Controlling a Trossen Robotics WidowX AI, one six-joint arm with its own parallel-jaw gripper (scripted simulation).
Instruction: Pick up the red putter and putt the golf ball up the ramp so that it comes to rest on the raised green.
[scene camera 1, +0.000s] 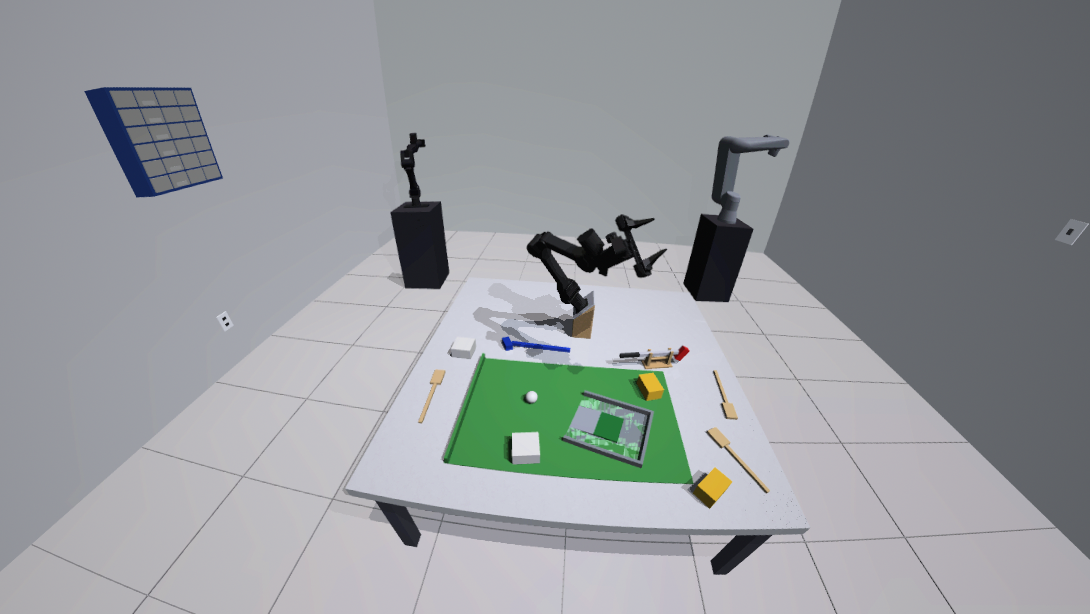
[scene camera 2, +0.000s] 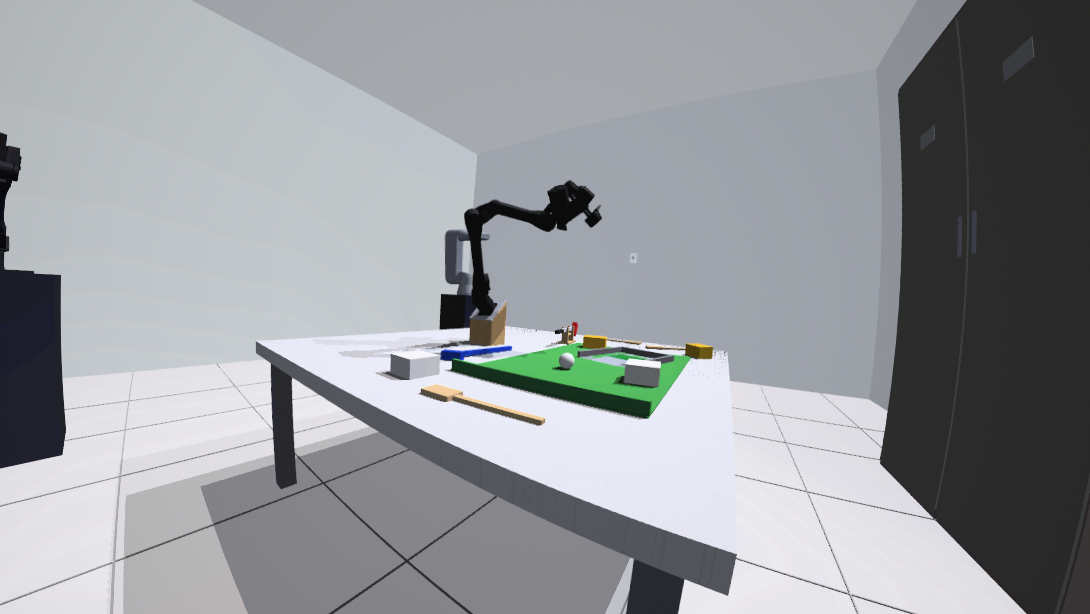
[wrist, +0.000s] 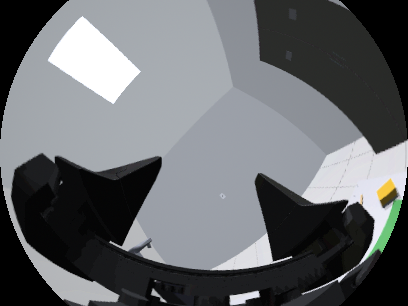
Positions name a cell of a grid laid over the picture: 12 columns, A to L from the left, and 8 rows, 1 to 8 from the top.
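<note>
My gripper (scene camera 1: H4), (scene camera 2: G3), (wrist: G5) is open and it's holding nothing. There's a yellow block (scene camera 1: H7), then a white block (scene camera 2: E5) and another white block (scene camera 2: H5). You'd also find a green mat (scene camera 1: F6), (scene camera 2: G5) here, and a grey-walled frame (scene camera 1: G6), (scene camera 2: G5) as well.
</note>
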